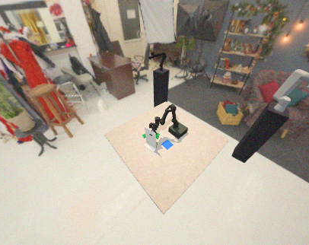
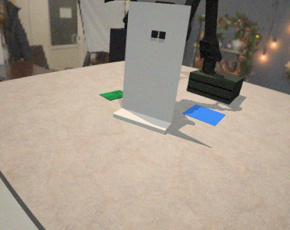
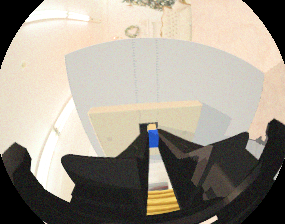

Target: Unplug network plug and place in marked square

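Now: gripper tip 150 mm past the blue square, 150 mm to the right of it and 250 mm above it. The rest, counted from my gripper tip: blue plug: right at my gripper tip; grey upright panel: 30 mm ahead, 10 mm to the left, 100 mm below.
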